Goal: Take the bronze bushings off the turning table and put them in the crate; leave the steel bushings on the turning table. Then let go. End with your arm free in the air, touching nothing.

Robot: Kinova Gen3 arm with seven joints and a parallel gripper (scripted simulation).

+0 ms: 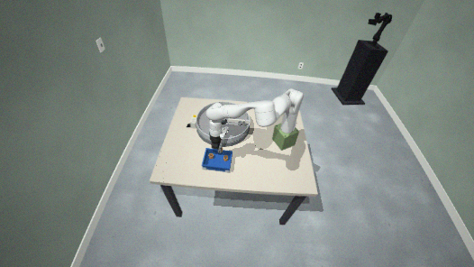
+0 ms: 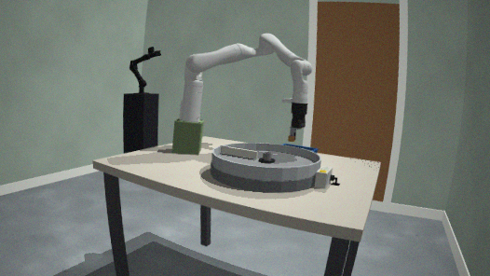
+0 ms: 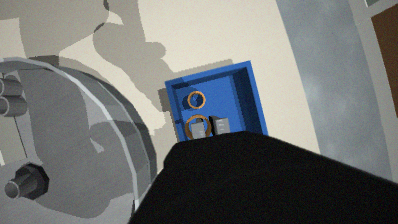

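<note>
My hand is 20 mm short of the blue crate, 20 mm to the right of it and 90 mm above it. Also, from my hand: grey turning table 50 mm behind, 320 mm to the right, 60 mm below.
</note>
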